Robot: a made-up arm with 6 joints.
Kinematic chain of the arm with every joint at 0, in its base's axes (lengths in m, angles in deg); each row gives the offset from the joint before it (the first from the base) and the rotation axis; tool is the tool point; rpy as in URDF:
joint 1: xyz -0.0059 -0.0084 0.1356 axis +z
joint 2: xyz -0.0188 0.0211 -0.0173 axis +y
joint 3: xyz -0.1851 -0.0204 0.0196 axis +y
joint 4: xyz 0.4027 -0.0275 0.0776 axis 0.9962 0 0.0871
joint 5: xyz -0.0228 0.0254 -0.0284 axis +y
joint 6: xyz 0.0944 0.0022 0.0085 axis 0.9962 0 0.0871
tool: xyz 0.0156 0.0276 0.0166 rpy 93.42 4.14 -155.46
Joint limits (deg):
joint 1: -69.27..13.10
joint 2: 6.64..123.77
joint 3: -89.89..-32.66
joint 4: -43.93..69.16
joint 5: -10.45..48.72
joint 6: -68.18..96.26
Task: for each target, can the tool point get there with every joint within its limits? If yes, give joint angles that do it. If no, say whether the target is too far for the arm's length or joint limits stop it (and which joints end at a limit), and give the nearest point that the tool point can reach.
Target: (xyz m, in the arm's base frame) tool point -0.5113 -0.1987 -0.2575
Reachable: no: joint limits stop it (at a limit: joint 1, joint 2, joint 3, joint 4, joint 5, joint 6) | nearest point -0.0491 -0.1331 -0.2158 | short by 0.469 m
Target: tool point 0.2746 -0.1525 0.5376
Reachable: yes | joints -27.82 53.99 -77.65 23.21 17.63 75.72
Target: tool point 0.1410 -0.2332 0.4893
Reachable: yes | joints -58.90 33.83 -57.31 -9.60 11.23 37.39
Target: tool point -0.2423 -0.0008 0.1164
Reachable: no: joint limits stop it (at a limit: joint 1, joint 2, joint 3, joint 4, joint 5, joint 6) | nearest point -0.0590 -0.0797 -0.1850 | short by 0.361 m
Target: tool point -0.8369 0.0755 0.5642
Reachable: no: too far | nearest point -0.2874 0.0200 0.6521 | short by 0.559 m
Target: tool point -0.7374 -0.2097 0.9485
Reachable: no: too far | nearest point -0.2791 -0.0816 0.6528 | short by 0.560 m
